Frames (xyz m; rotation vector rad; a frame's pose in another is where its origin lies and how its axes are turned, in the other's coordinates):
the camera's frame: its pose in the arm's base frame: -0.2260 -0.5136 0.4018 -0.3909 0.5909 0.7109
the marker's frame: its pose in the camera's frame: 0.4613 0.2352 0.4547 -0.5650 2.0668 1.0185
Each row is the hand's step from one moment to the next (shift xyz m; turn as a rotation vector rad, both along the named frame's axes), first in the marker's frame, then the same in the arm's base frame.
Working: the marker's frame: its pose in the arm's base frame: 0.0565 0.1142 0.4318 1.2775 -2.4381 -1.1626

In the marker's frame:
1: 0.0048 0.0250 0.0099 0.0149 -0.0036 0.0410
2: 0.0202 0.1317 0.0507 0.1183 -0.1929 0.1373
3: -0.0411 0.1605 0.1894 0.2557 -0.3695 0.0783
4: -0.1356 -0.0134 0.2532 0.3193 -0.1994 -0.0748
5: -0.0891 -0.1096 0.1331 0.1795 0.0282 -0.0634
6: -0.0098 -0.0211 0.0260 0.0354 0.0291 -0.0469
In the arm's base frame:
1: -0.0234 0.0104 0.0096 -0.0257 0.0108 -0.0338
2: -0.1192 0.0577 0.0527 -0.0142 -0.0761 -0.2531
3: -0.1624 0.1920 -0.0099 0.0389 -0.2723 -0.3639
4: -0.0221 0.2409 -0.1554 -0.0390 -0.3497 -0.1533
5: 0.0645 0.1056 -0.1495 -0.1012 -0.1616 0.0263
6: 0.0077 0.0150 -0.0305 -0.0192 -0.0434 0.0452

